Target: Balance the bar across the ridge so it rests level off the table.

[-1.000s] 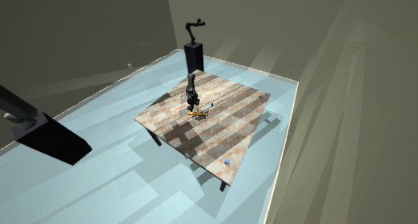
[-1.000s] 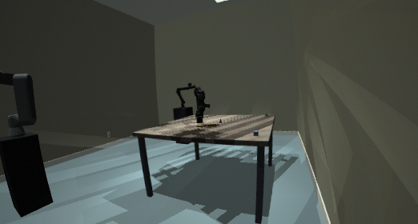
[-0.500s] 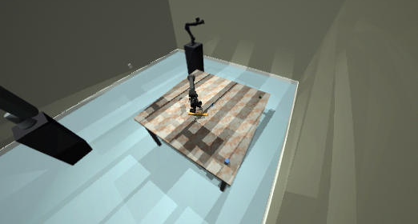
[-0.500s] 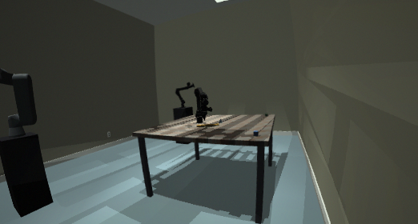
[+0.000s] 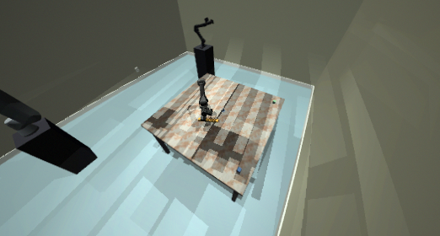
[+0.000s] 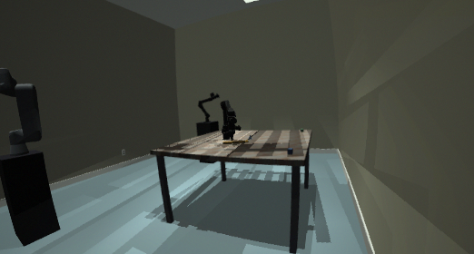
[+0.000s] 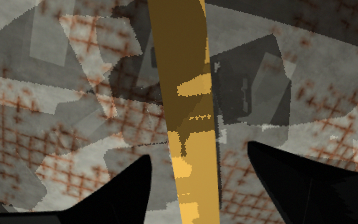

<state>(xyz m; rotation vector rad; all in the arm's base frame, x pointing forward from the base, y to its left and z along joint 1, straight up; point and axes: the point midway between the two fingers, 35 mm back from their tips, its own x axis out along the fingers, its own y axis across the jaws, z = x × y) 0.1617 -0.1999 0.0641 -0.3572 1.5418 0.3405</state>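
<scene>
The long yellow bar lies 30 mm ahead of my gripper tip, 20 mm to the left of it and 20 mm below it. The rest, counted from my gripper tip: small green cube: 580 mm ahead, 700 mm to the left, 10 mm below; then small blue cube: 580 mm ahead, 300 mm to the right, 10 mm below.
</scene>
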